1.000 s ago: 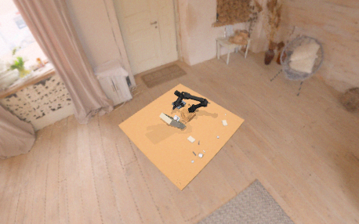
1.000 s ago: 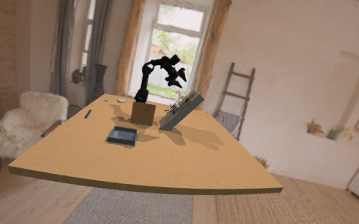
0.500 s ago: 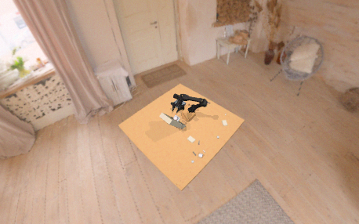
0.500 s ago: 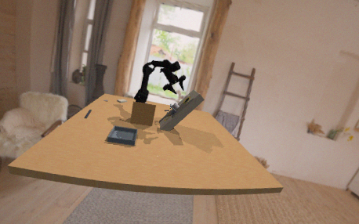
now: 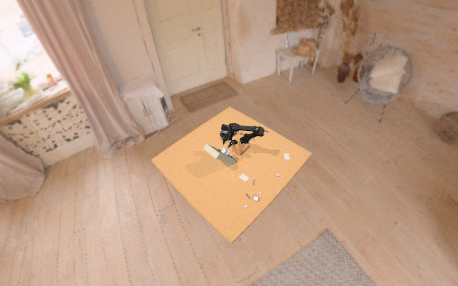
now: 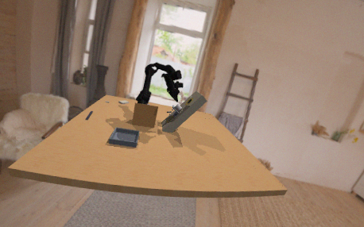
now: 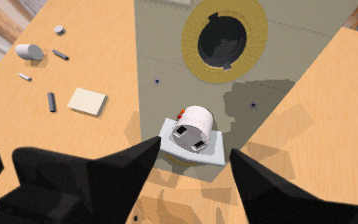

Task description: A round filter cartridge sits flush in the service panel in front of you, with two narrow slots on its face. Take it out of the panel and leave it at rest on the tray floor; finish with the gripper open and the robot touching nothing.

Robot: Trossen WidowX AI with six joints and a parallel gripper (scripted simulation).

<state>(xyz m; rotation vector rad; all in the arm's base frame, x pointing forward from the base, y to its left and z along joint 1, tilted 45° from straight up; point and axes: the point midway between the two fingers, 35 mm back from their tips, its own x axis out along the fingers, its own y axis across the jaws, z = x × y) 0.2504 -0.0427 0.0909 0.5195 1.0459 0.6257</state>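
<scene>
Right now my gripper tip is 50 mm above the round filter cartridge and 20 mm short of it. From my gripper tip the other things lie so: grey service panel: 70 mm below, 70 mm ahead, 10 mm to the left; then blue-grey tray: 320 mm to the right, 260 mm behind, 210 mm below.
</scene>
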